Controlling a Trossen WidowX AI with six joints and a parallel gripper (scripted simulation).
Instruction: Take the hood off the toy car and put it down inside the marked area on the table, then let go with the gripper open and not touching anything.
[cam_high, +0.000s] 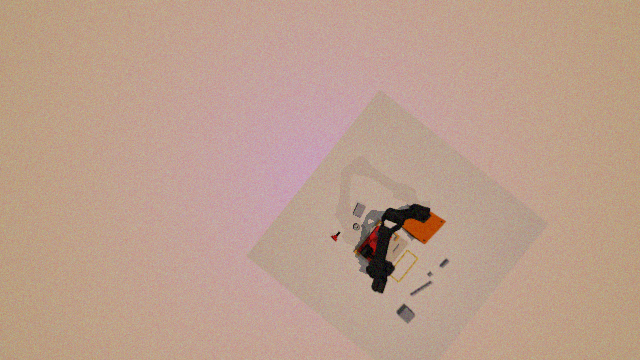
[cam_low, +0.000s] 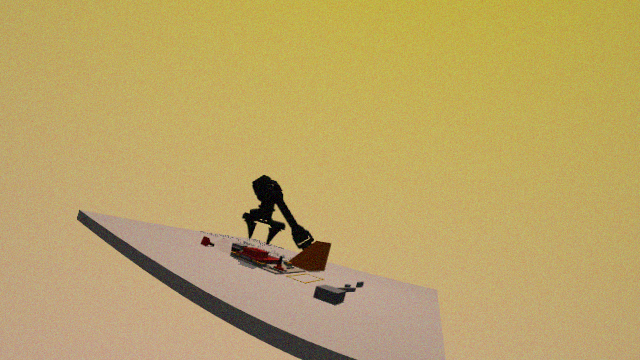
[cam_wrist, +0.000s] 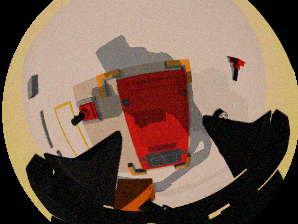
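Right now my gripper tip is 50 mm above the red hood.
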